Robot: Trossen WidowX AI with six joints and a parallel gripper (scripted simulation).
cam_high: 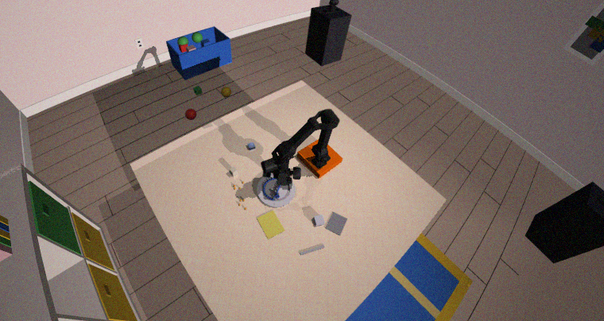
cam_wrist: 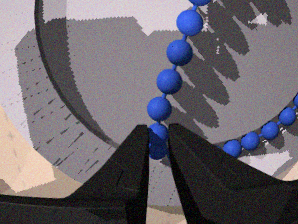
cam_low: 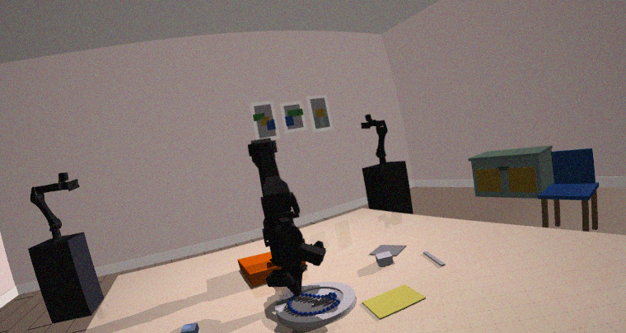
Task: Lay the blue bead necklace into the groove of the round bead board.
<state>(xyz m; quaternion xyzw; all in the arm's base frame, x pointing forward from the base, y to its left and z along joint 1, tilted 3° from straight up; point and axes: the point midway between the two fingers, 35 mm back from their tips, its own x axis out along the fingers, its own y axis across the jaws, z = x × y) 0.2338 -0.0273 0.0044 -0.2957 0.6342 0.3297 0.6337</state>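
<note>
Right now the round bead board is 5 cm ahead of my gripper tip, 2 cm to the left of it and 1 cm below it. Round my gripper tip: yellow sheet: 18 cm ahead, 17 cm to the left, 1 cm below; small grey block: 29 cm to the left, 3 cm behind; pale cube: 18 cm to the right, 18 cm ahead.
</note>
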